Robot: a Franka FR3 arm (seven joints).
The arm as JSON. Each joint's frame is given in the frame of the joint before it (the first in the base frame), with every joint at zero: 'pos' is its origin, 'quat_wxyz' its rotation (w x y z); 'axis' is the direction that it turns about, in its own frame. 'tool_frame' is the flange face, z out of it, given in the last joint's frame.
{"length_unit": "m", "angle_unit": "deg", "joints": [
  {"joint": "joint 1", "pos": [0.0, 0.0, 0.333], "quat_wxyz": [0.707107, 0.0, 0.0, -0.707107], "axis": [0.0, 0.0, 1.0]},
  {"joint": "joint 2", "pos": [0.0, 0.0, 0.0], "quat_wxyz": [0.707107, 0.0, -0.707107, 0.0], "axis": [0.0, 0.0, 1.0]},
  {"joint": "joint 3", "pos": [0.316, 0.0, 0.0], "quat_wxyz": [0.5, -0.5, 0.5, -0.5], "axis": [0.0, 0.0, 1.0]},
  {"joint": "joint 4", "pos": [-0.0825, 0.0, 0.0], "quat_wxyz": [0.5, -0.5, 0.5, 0.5], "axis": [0.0, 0.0, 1.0]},
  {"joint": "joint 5", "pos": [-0.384, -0.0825, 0.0], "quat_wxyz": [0.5, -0.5, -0.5, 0.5], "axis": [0.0, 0.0, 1.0]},
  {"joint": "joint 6", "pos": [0.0, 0.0, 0.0], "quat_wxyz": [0.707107, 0.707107, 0.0, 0.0], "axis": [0.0, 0.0, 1.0]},
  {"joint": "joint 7", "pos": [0.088, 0.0, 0.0], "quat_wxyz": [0.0, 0.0, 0.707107, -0.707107], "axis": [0.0, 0.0, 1.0]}
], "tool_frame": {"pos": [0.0, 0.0, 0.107], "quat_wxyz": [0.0, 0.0, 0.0, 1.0]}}
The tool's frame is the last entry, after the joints.
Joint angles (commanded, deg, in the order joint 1, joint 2, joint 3, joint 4, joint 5, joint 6, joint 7), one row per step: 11.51, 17.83, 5.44, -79.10, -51.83, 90.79, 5.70; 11.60, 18.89, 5.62, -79.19, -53.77, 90.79, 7.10; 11.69, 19.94, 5.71, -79.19, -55.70, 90.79, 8.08; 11.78, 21.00, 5.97, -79.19, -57.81, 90.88, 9.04; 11.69, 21.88, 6.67, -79.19, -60.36, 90.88, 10.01; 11.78, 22.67, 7.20, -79.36, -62.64, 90.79, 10.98; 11.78, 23.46, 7.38, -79.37, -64.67, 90.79, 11.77; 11.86, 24.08, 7.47, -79.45, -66.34, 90.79, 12.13; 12.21, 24.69, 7.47, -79.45, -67.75, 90.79, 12.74; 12.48, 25.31, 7.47, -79.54, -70.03, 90.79, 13.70; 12.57, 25.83, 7.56, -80.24, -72.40, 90.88, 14.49; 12.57, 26.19, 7.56, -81.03, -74.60, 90.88, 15.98
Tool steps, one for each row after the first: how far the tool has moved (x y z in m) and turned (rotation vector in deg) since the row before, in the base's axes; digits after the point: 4 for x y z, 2 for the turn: 0.0047, 0.0015, -0.0101, -1.79, -0.50, -0.36; 0.0047, 0.0008, -0.0093, -1.84, -0.30, -0.13; 0.0046, 0.0025, -0.0092, -1.92, -0.39, 0.21; 0.0037, 0.0040, -0.0065, -2.14, -0.66, 0.50; 0.0027, 0.0046, -0.0073, -1.98, -0.51, 0.47; 0.0035, 0.0007, -0.0062, -1.81, -0.53, 0.22; 0.0026, 0.0011, -0.0054, -1.58, -0.16, 0.38; 0.0020, 0.0036, -0.0050, -1.29, -0.40, 0.42; 0.0026, 0.0023, -0.0044, -2.02, -0.91, 0.45; 0.0018, 0.0012, -0.0081, -2.23, -0.35, 0.62; 0.0013, -0.0007, -0.0071, -1.95, -0.99, 0.17
